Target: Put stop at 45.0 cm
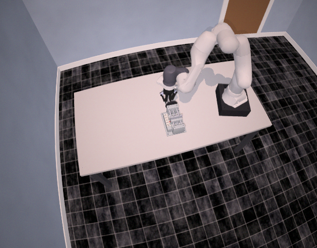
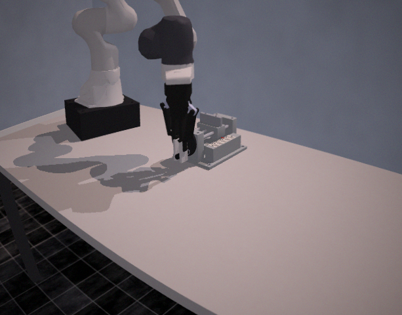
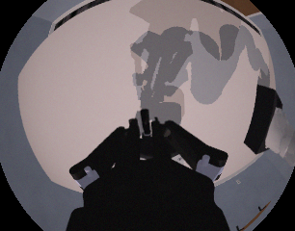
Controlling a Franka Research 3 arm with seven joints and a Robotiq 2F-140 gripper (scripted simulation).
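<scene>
Now: hand 2 cm to the right of the black handwheel and 1 cm above it. Also, from my hand: grey stop fixture: 1 cm ahead, 16 cm to the left, 3 cm above.
</scene>
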